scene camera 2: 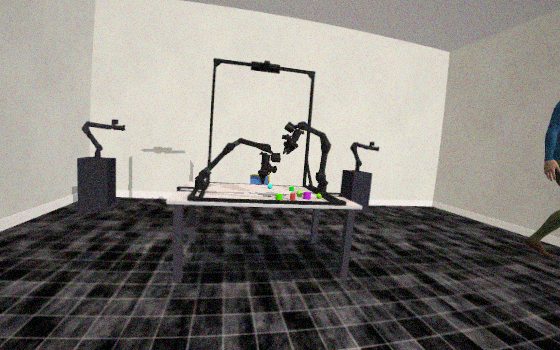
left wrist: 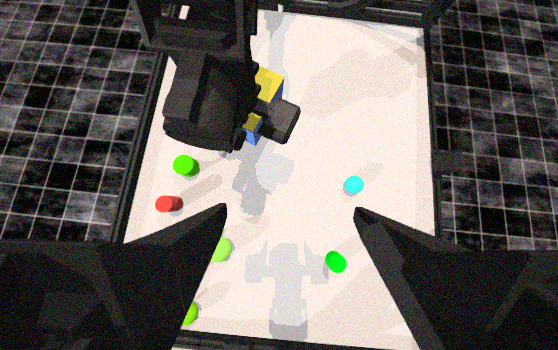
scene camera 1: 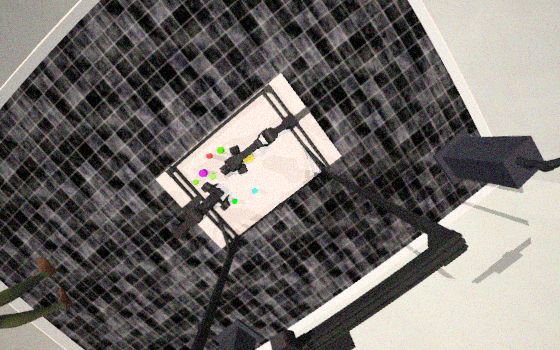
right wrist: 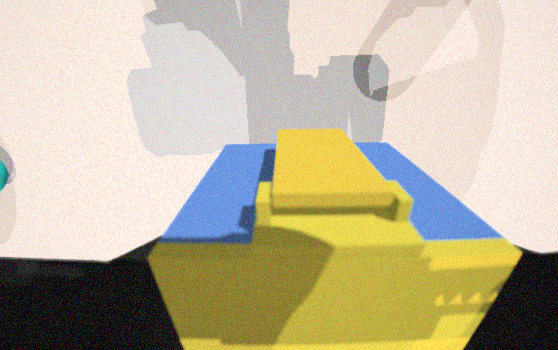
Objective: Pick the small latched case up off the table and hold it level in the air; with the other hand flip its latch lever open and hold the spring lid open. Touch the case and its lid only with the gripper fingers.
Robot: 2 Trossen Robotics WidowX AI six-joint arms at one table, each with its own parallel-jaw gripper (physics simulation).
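Where they show: left gripper, fingertip midpoint: (scene camera 2: 284, 154) (left wrist: 290, 211) (scene camera 1: 224, 188); right gripper, fingertip midpoint: (scene camera 2: 263, 183); left arm's base, origin of the base link: (scene camera 2: 321, 191); right arm's base, origin of the base link: (scene camera 2: 199, 188) (scene camera 1: 290, 121).
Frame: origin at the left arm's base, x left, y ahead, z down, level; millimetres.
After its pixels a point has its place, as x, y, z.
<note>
The small case (scene camera 1: 248, 159) {35, 536, -119} (scene camera 2: 256, 180) {89, 548, -82} (left wrist: 267, 87) {36, 537, -120} is blue with yellow trim. My right gripper (scene camera 1: 240, 160) {77, 490, -61} (scene camera 2: 265, 174) {77, 490, -61} (left wrist: 247, 126) {77, 490, -61} is shut on it and holds it a little above the table (scene camera 1: 285, 173) {-230, 648, 19} (scene camera 2: 261, 204) {362, 558, 24}. In the right wrist view the blue lid (right wrist: 218, 187) {63, 453, -98} is down and the yellow latch lever (right wrist: 319, 167) {91, 456, -107} lies flat on it. My left gripper (scene camera 1: 217, 196) {3, 330, -276} (scene camera 2: 287, 149) {3, 330, -276} (left wrist: 290, 211) {3, 330, -276} is open and empty. It hangs higher up, apart from the case, and looks down on it.
Small coloured pieces lie on the table: a green cylinder (left wrist: 185, 165) {219, 412, -14}, a red one (left wrist: 168, 203) {238, 327, -26}, a cyan ball (left wrist: 353, 184) {-158, 383, -19} (scene camera 1: 254, 190) {-162, 391, -18}, a green piece (left wrist: 335, 261) {-119, 218, -9}, a light green ball (left wrist: 222, 249) {116, 240, -28} and a magenta piece (scene camera 1: 203, 172) {191, 212, -24} (scene camera 2: 307, 195) {215, 207, -9}. A black frame (scene camera 2: 212, 121) {-390, 867, -500} rims the table.
</note>
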